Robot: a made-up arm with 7 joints. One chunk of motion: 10 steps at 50 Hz.
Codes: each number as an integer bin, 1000 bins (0 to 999) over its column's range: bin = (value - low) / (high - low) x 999, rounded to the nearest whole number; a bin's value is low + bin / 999 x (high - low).
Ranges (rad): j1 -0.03..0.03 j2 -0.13..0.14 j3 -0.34..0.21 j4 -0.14..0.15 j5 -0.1..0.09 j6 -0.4..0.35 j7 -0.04..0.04
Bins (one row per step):
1: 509 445 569 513 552 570 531
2: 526 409 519 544 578 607 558
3: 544 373 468 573 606 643 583
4: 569 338 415 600 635 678 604
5: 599 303 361 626 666 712 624
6: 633 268 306 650 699 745 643
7: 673 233 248 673 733 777 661
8: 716 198 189 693 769 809 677
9: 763 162 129 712 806 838 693
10: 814 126 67 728 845 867 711
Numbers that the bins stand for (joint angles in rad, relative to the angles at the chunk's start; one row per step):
1: 0.0006 -0.0097 -0.0267 0.0089 0.0050 0.0279 0.0025
2: 0.0016 -0.0195 -0.0543 0.0179 0.0099 0.0557 0.0047
3: 0.0027 -0.0292 -0.0823 0.0263 0.0153 0.0827 0.0067
4: 0.0042 -0.0386 -0.1115 0.0342 0.0208 0.1090 0.0084
5: 0.0060 -0.0481 -0.1413 0.0417 0.0267 0.1345 0.0100
6: 0.0080 -0.0576 -0.1715 0.0487 0.0329 0.1593 0.0115
7: 0.0104 -0.0670 -0.2035 0.0554 0.0394 0.1833 0.0129
8: 0.0130 -0.0765 -0.2359 0.0612 0.0463 0.2074 0.0142
9: 0.0158 -0.0862 -0.2690 0.0667 0.0533 0.2291 0.0155
10: 0.0189 -0.0959 -0.3031 0.0713 0.0607 0.2509 0.0169

